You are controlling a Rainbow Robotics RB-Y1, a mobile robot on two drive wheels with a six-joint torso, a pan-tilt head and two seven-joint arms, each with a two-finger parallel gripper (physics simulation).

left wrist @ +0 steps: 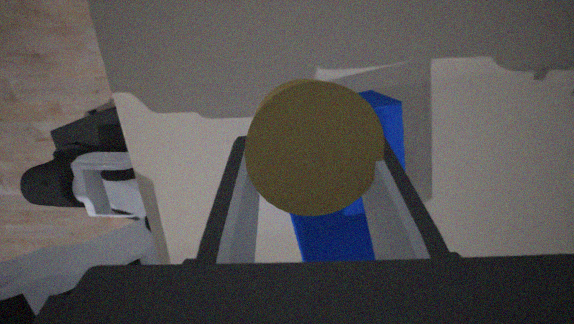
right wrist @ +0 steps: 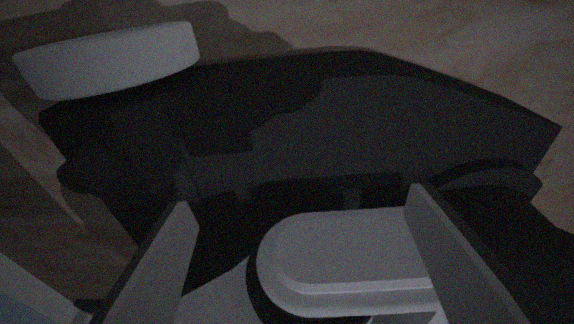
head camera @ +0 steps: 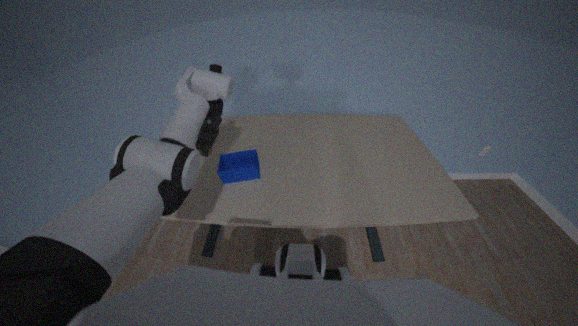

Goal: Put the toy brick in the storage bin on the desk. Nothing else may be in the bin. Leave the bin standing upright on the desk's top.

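Frame: origin at the robot's base, x ahead, y left, z up, level; metres.
Seen in the pictures: left gripper, fingertip midpoint: (left wrist: pixel 307 149) (head camera: pixel 207 151); right gripper, fingertip midpoint: (right wrist: pixel 297 207).
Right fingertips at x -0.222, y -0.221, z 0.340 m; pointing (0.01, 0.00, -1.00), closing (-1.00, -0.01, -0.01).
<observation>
Offsets run from my right fingertips to a thing's top centre. "spot": to the spot under its first point. Level surfaces: height alone.
The blue storage bin {0.557 m ahead, 0.492 m left, 0.456 m up} (head camera: pixel 240 167) (left wrist: pixel 335 237) stands upright on the left part of the desk {0.381 m up} (head camera: pixel 350 170) (left wrist: pixel 500 165). My left gripper (left wrist: pixel 307 149) is shut on a dull yellow round object {0.511 m ahead, 0.581 m left, 0.572 m up} (left wrist: pixel 316 155), whose flat round face hides part of the bin in the left wrist view. In the head view the left hand is above the desk's left edge, to the left of the bin; its fingertips are not clear there. My right gripper (right wrist: pixel 297 207) is open, away from the desk. No toy brick can be made out; part of the bin's inside is hidden.
My white left arm reaches along the desk's left side in the head view. Dark and white robot parts {spot: 0.044 m back, 0.251 m left, 0.002 m up} (left wrist: pixel 105 185) lie beside the desk edge in the left wrist view. A large dark robot part (right wrist: pixel 400 125) lies beyond the right fingers, over wooden floor {0.339 m down} (right wrist: pixel 475 30).
</observation>
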